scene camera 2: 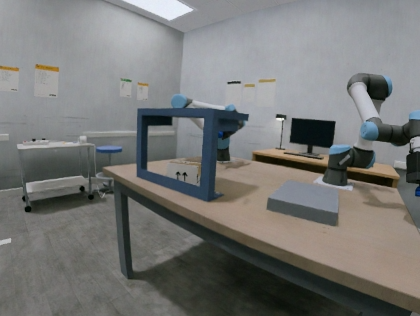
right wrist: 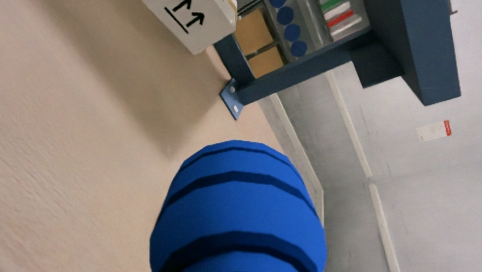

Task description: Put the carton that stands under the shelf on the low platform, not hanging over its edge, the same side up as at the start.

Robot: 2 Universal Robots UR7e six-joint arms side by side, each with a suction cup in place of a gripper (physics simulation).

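Frame: origin at the left arm's base, x back, y left, z down, level; metres.
Seen in the pictures: right hand at its tool point: (scene camera 2: 218,135) (right wrist: 238,198); left arm's base at its link origin: (scene camera 2: 334,182); right arm's base at its link origin: (scene camera 2: 221,159).
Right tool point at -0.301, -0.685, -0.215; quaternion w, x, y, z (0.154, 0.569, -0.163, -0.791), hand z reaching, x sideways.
Note:
Pixels of each thing's middle, then the offset from my right tool point to it, as dx, dy, dz. "spot": a spot on its surface instead. Level surfaces: height alone.
- carton at the middle of its body: (scene camera 2: 184,173) -0.408, +0.144, +0.164
- low grey platform at the middle of its body: (scene camera 2: 307,198) -0.210, +0.649, +0.191
- shelf's top board at a spot on its surface: (scene camera 2: 175,112) spot: -0.503, +0.173, -0.110
- foot plate at a spot on its surface: (right wrist: 233,100) spot: -0.448, -0.066, +0.210
- table at its surface level: dz +0.215
The carton (scene camera 2: 173,171) (right wrist: 216,31), pale with black arrows, stands on the table under the blue shelf (scene camera 2: 209,157) (right wrist: 300,70); its arrows point up in the scene view. In the right wrist view it is cut off by the top edge. The low grey platform (scene camera 2: 305,196) lies on the table to the right of the shelf, with nothing on it. My right gripper (scene camera 2: 220,134) (right wrist: 235,146), a blue suction cup, is open and apart from the carton, behind the shelf in the scene view. My left gripper (scene camera 2: 418,191) is open at the right picture edge, partly cut off, high above the table.
The shelf's top board (scene camera 2: 175,112) and post stand around the carton; a foot plate (right wrist: 233,100) shows on the table (scene camera 2: 240,215) (right wrist: 75,165). Behind are a desk (scene camera 2: 270,156) with a monitor (scene camera 2: 312,134), a white cart (scene camera 2: 55,146) and a blue stool (scene camera 2: 109,149).

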